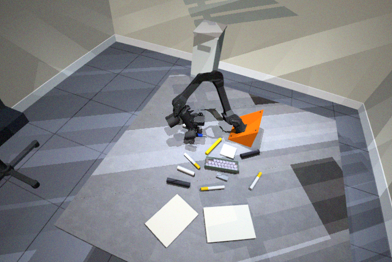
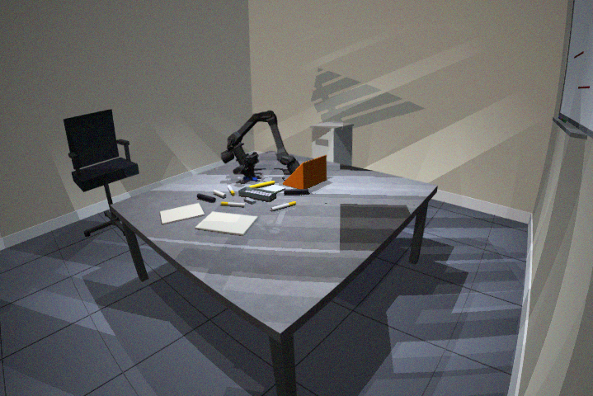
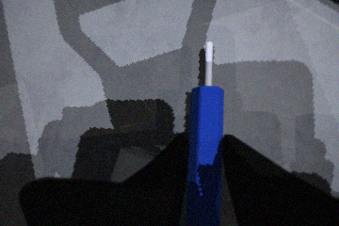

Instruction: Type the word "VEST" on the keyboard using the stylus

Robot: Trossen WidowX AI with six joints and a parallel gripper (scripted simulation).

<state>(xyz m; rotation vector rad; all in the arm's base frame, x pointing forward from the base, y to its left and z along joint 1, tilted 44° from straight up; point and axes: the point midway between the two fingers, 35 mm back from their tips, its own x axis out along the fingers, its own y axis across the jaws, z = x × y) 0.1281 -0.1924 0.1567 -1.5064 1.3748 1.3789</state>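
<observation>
My gripper tip is 21 cm short of the grey block and 23 cm to the right of it. Also, from my gripper tip: blue stylus: 1 cm to the left; then white pad: 3 cm ahead, 21 cm to the left.
</observation>
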